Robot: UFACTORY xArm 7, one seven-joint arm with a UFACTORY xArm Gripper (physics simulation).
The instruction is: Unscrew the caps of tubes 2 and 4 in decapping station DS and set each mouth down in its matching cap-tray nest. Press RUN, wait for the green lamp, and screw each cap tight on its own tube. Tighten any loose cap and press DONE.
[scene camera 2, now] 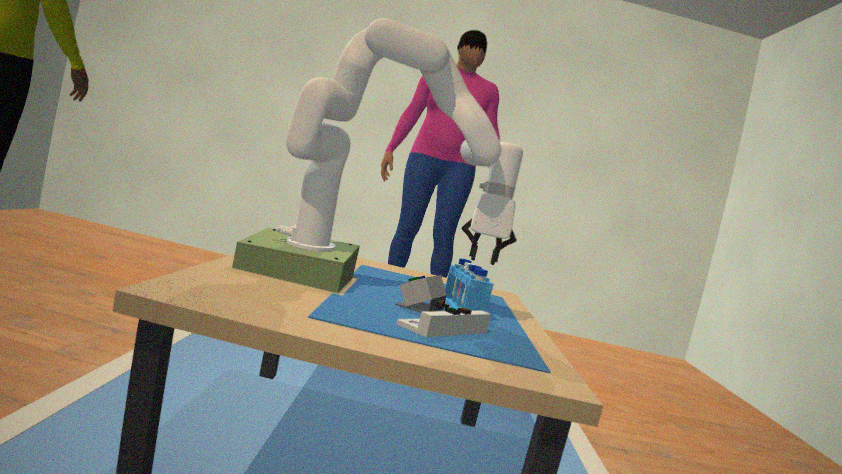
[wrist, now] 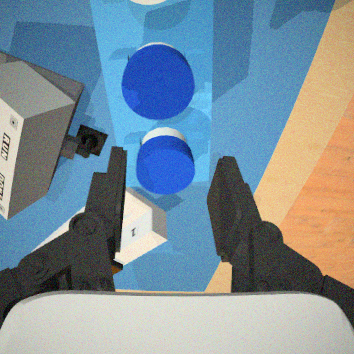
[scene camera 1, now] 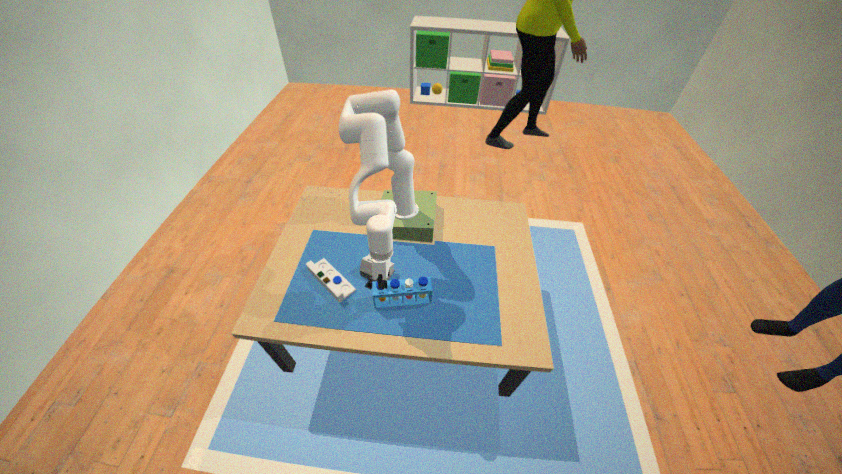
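Pixels of known places: gripper, between the fingertips: (scene camera 2: pixel 482 262) (wrist: pixel 169 173) (scene camera 1: pixel 384 281); arm's base, origin of its link: (scene camera 2: pixel 310 245) (scene camera 1: pixel 405 210).
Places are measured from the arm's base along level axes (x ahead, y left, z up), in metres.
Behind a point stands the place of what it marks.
The light-blue tube rack (scene camera 1: pixel 402 304) @[x 0.450, y -0.009, z -0.074 m] (scene camera 2: pixel 481 292) @[x 0.438, y -0.118, z -0.009 m] (wrist: pixel 201 145) @[x 0.454, y -0.080, z 0.026 m] holds a row of tubes. In scene camera 1, the second tube's blue cap (scene camera 1: pixel 395 283) @[x 0.430, y -0.033, z 0.044 m] (wrist: pixel 158 82) @[x 0.427, y -0.032, z 0.043 m] and the right-end blue cap (scene camera 1: pixel 423 281) @[x 0.422, y 0.070, z 0.044 m] are on. A white tube mouth (scene camera 1: pixel 408 283) @[x 0.429, y 0.015, z 0.041 m] shows between them. The left-end tube's blue cap (scene camera 2: pixel 478 270) @[x 0.422, y -0.101, z 0.041 m] (wrist: pixel 165 166) @[x 0.431, y -0.082, z 0.044 m] is on. My gripper (scene camera 1: pixel 381 283) @[x 0.433, y -0.073, z 0.060 m] (scene camera 2: pixel 483 260) @[x 0.433, y -0.073, z 0.060 m] (wrist: pixel 169 173) @[x 0.433, y -0.073, z 0.060 m] is part-open and empty above it, the cap showing between the fingers, apart from both. A blue cap (scene camera 1: pixel 337 279) @[x 0.343, y -0.272, z -0.057 m] sits in the white cap tray (scene camera 1: pixel 343 291) @[x 0.390, y -0.244, z -0.072 m] (scene camera 2: pixel 456 323) @[x 0.348, y -0.344, z -0.051 m] (wrist: pixel 151 232) @[x 0.421, y -0.240, z -0.032 m].
The grey button box (scene camera 1: pixel 366 269) @[x 0.316, y -0.154, z -0.025 m] (scene camera 2: pixel 422 289) @[x 0.286, y -0.172, z -0.023 m] (wrist: pixel 42 130) @[x 0.340, y -0.091, z -0.013 m], marked RUN, stands beside the rack, partly hidden by the gripper in scene camera 1. A black fitting (wrist: pixel 91 140) @[x 0.361, y -0.141, z -0.074 m] sticks out from it. The blue mat (scene camera 1: pixel 471 317) @[x 0.507, y 0.254, z -0.078 m] lies under them. The arm's green base (scene camera 1: pixel 415 234) @[x 0.117, y 0.047, z -0.036 m] stands behind.
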